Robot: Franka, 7 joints.
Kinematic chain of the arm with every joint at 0, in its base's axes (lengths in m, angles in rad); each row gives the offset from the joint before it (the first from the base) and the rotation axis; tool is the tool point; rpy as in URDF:
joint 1: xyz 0 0 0.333 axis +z
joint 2: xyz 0 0 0 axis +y
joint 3: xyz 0 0 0.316 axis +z
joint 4: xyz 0.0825 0 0 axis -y
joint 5: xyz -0.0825 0 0.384 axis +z
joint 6: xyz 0 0 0 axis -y
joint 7: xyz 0.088 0 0 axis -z
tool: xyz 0 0 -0.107 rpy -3.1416 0 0
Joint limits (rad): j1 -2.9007..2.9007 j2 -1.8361..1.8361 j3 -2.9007..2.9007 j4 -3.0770..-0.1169 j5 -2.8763..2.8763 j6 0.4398..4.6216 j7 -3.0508..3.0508
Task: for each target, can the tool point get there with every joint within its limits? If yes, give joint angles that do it. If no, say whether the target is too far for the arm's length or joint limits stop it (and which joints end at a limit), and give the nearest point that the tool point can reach.
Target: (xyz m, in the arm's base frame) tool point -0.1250 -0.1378 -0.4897
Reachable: no: joint limits stop it (at a limit: joint 2) | nearest point -0.1383 -0.1525 -0.3551 | short by 0.136 m
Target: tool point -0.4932 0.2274 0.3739
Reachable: yes | joints -2.3961 0.7440 -1.5601 -2.0050 1.2709 1.3176 2.0966
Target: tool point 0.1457 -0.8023 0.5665
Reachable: yes | joints -1.3885 0.9540 0.1020 -0.5172 2.0063 2.7011 -0.3360
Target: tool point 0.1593 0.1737 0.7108
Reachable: yes | joints -0.1478 -1.3159 0.2679 -2.4706 1.3102 1.7874 -2.1752
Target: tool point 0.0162 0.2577 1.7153
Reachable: no: too far | nearest point 0.0099 0.1572 1.1763 | short by 0.548 m
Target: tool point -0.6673 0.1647 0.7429
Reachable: yes | joints -0.3355 -1.1031 -0.1835 -0.3985 0.4234 3.6354 -1.5795
